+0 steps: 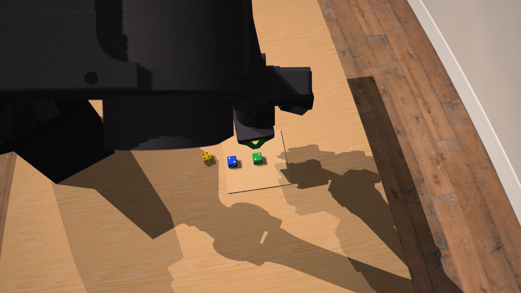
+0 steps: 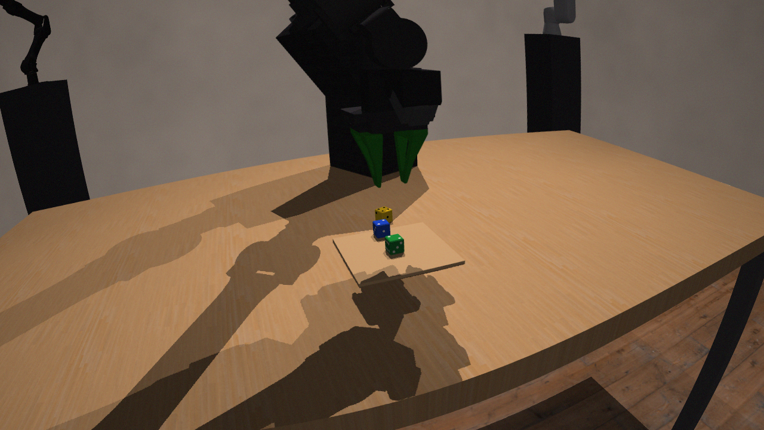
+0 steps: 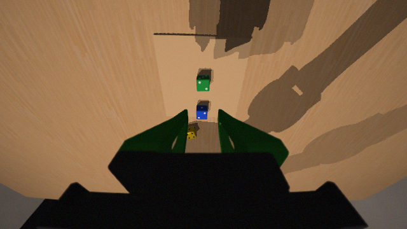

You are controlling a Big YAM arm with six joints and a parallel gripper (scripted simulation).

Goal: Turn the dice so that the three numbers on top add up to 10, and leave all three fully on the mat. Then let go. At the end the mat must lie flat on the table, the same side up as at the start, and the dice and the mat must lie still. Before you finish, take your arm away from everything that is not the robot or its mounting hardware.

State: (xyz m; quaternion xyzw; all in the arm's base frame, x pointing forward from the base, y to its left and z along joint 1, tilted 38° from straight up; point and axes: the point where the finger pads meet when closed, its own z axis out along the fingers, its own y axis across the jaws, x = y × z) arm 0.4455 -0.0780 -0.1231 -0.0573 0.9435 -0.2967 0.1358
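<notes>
The yellow die is 11 cm behind my hand, 2 cm to the left of it and 9 cm below it. The rest, counted from my hand: green die: 9 cm below; then blue die: 5 cm behind, 9 cm below; then tan mat: 10 cm below.
</notes>
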